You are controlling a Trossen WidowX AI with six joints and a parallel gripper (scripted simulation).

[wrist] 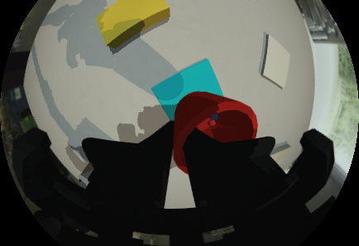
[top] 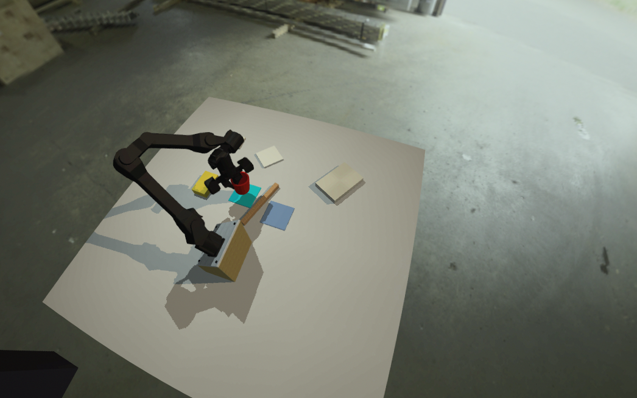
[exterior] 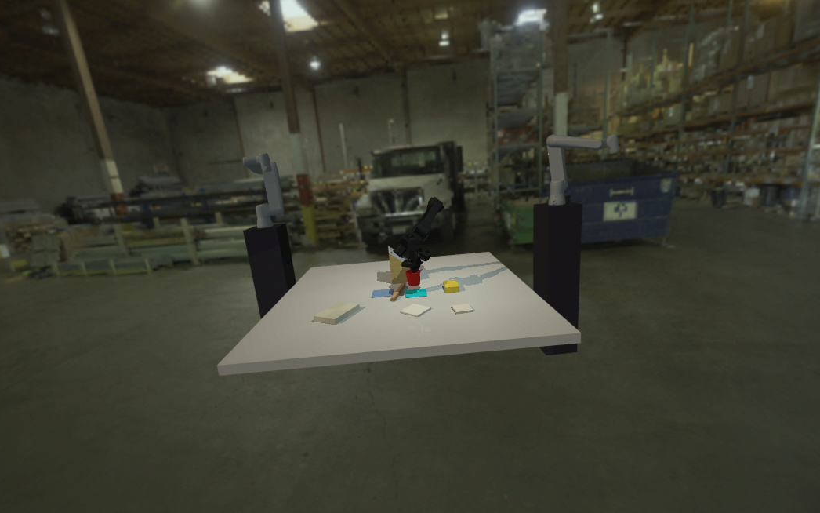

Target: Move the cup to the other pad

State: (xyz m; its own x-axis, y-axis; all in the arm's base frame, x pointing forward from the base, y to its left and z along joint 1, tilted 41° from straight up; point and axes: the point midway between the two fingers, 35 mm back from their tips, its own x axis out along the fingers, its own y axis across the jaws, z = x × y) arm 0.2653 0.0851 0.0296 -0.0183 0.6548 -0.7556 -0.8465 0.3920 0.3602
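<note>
Now: gripper tip 40 mm short of the blue marble, 30 mm to the left of it and 20 mm above it. From my gripper tip the other things lie so: red cup 30 mm ahead, 20 mm to the right; cyan pad 90 mm below, 30 mm ahead, 10 mm to the right; wooden bar 100 mm to the right, 80 mm below.
</note>
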